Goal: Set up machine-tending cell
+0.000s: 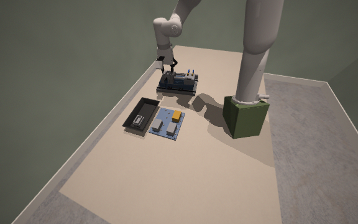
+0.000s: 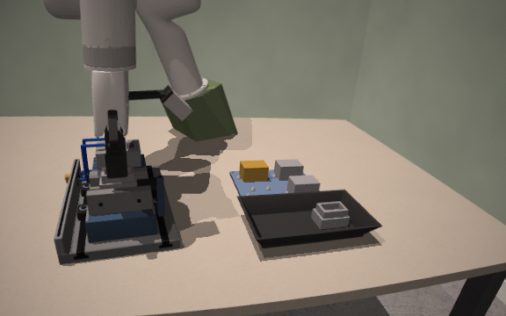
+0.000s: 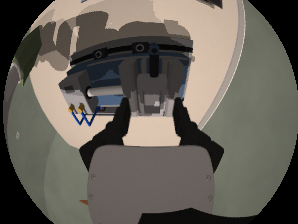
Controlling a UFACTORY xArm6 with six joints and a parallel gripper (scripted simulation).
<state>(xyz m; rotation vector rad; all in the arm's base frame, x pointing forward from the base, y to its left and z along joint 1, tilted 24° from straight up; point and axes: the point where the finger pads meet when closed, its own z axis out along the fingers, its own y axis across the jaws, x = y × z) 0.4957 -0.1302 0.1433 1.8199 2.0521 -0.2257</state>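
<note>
My gripper is now 100 mm above the vise and 70 mm past it. The rest, counted from my hand: brass blank: 290 mm to the left, 160 mm behind, 110 mm below.
</note>
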